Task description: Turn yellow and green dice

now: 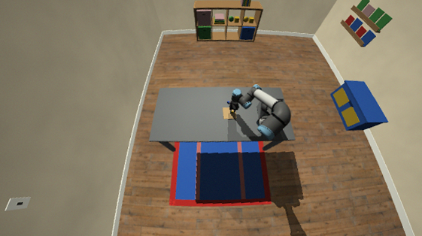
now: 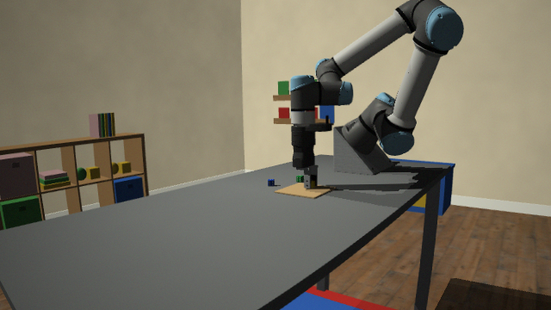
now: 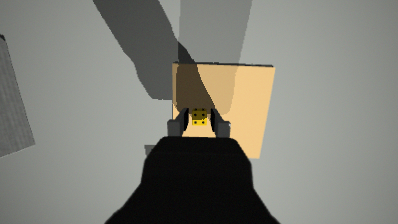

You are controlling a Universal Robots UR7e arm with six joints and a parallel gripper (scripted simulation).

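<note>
Right now the yellow die is 1 cm below my hand. Round my hand: tan mat: 3 cm ahead, 2 cm below; blue die: 2 cm ahead, 14 cm to the right, 1 cm below; green die: 7 cm behind, 8 cm to the right, 1 cm below.
</note>
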